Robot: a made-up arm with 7 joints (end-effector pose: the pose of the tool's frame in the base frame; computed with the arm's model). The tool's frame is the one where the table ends.
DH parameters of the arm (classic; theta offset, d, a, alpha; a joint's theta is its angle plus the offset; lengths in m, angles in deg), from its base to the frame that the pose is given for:
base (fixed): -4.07 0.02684 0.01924 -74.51
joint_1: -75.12 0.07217 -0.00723 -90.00
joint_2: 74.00 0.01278 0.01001 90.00
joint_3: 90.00 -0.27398 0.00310 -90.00
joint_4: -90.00 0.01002 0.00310 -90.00
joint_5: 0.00 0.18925 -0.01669 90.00
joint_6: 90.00 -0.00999 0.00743 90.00
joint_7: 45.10 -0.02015 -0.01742 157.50
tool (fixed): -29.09 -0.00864 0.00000 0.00
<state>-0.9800 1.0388 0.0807 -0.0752 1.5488 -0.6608 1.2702</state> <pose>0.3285 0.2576 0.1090 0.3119 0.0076 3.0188</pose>
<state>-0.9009 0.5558 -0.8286 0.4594 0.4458 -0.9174 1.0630</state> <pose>0.3769 0.0799 -0.2133 1.9020 0.6527 1.3362</pose>
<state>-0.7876 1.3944 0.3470 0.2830 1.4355 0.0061 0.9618</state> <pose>0.2419 0.3944 0.1532 0.2590 -0.6845 -2.2527</pose>
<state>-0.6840 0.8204 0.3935 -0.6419 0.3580 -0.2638 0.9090</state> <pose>0.2556 0.1983 0.0375 0.4964 1.0185 2.0186</pose>
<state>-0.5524 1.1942 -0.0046 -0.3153 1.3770 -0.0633 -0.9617</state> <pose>0.2551 0.2556 0.0382 -0.8971 -0.3106 -0.8909</pose>
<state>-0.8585 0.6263 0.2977 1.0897 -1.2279 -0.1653 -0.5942</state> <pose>0.3594 0.2585 -0.1906 1.4201 1.3001 -0.1282</pose>
